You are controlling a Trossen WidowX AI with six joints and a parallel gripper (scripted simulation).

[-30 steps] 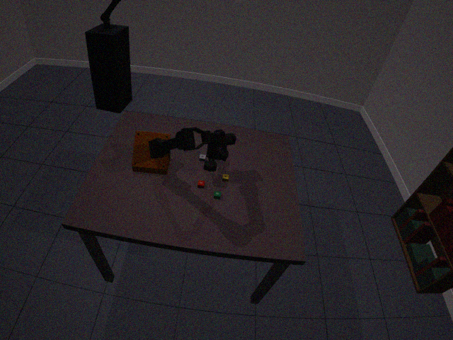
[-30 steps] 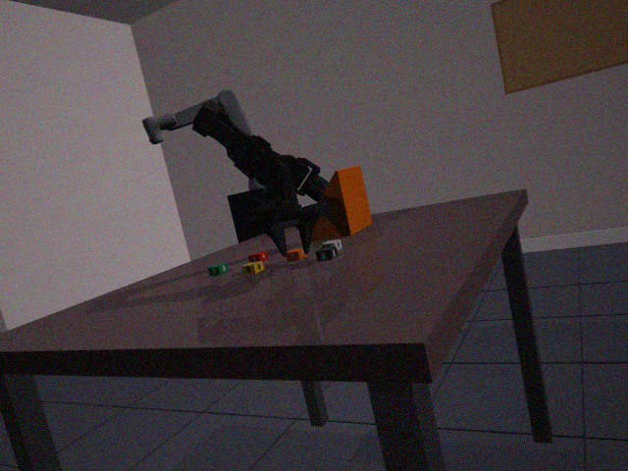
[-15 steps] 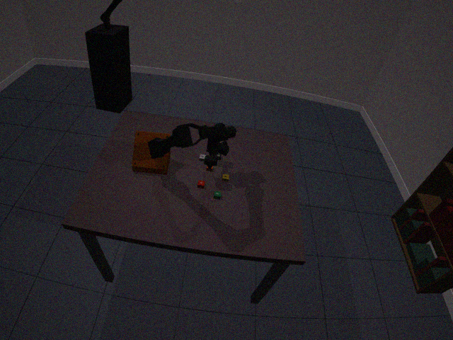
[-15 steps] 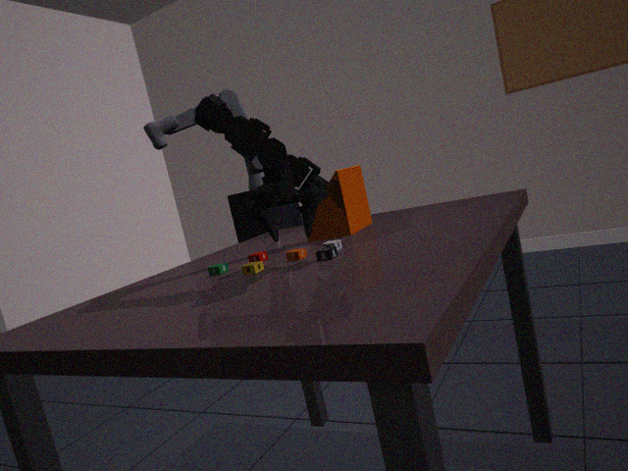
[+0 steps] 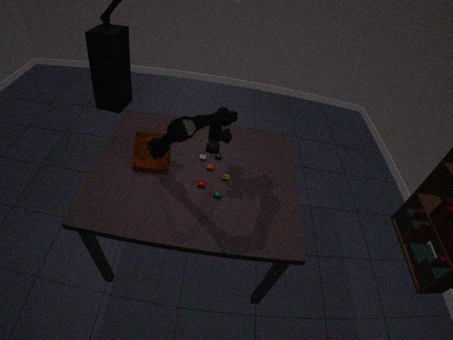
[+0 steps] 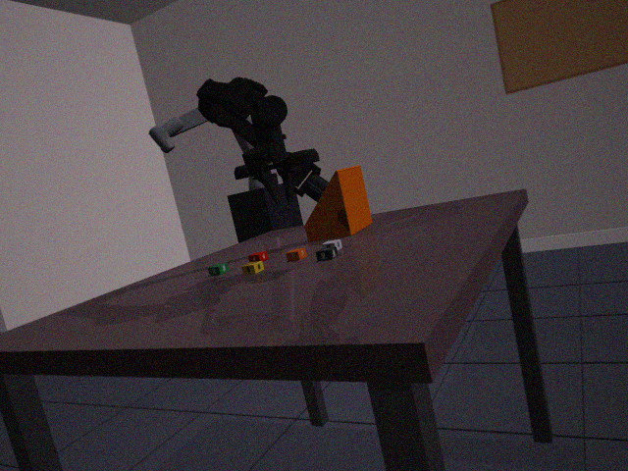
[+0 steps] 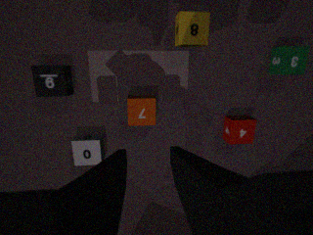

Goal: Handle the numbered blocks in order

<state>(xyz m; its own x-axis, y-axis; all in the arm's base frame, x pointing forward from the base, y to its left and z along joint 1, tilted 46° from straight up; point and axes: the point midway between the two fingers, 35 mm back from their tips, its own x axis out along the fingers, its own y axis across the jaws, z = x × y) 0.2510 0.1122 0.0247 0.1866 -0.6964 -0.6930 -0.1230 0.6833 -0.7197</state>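
The yellow block lies 11 cm below my gripper tip, 9 cm ahead of it and 4 cm to the right of it. Also, from my gripper tip: orange block 11 cm below; then dark block 11 cm below, 10 cm to the left, 2 cm ahead; then white block 11 cm below, 6 cm to the left, 5 cm behind.
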